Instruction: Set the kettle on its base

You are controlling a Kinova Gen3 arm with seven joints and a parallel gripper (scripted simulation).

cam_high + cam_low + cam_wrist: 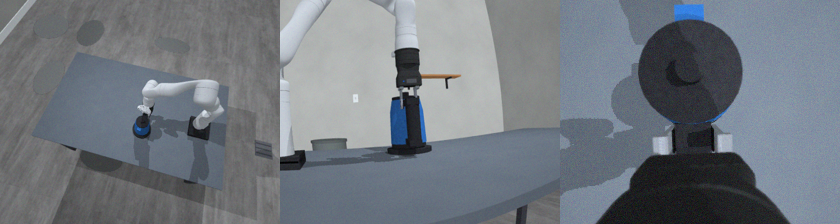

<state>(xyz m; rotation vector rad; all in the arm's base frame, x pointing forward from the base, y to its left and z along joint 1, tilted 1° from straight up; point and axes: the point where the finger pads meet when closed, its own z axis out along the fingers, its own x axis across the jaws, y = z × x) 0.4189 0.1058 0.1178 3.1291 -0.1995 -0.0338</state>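
My hand is 50 mm above the blue kettle and 30 mm to the right of it. Round my hand: round black base (150 mm below, 60 mm to the left, 10 mm ahead).
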